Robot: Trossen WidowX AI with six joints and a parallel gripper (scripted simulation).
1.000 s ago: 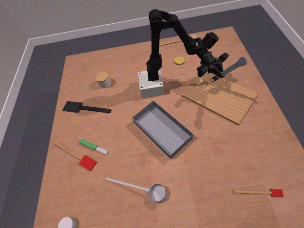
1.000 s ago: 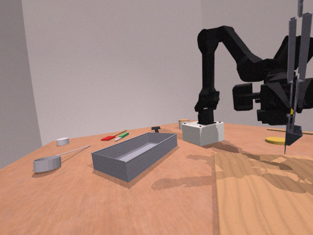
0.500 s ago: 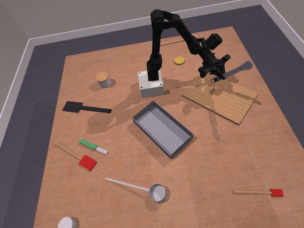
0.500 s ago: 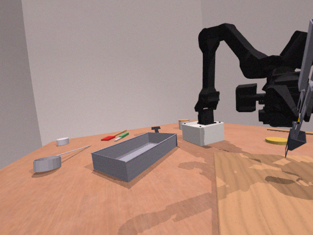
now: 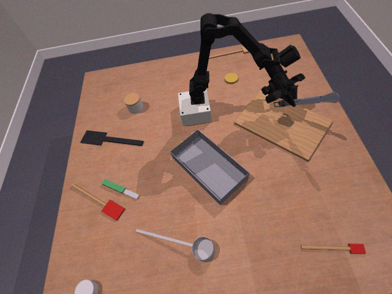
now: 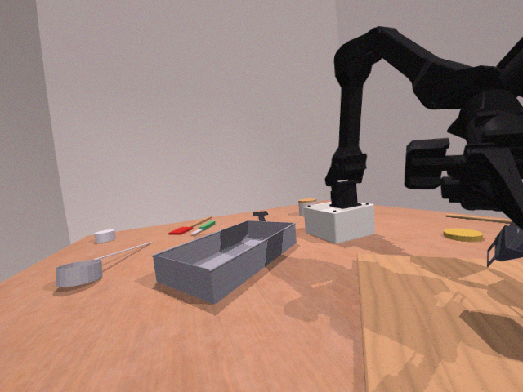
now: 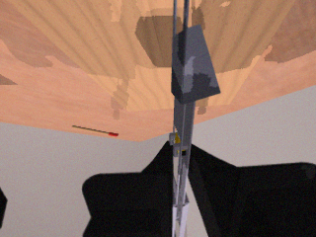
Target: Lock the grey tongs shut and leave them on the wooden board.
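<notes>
My gripper tip is 1 cm past the wooden board, 3 cm to the left of it and 12 cm above it. The rest, counted from my gripper tip: roasting tin: 18 cm ahead, 38 cm to the right, 10 cm below; green-handled tool: 25 cm ahead, 75 cm to the right, 12 cm below; yellow disc: 33 cm behind, 22 cm to the right, 11 cm below.
</notes>
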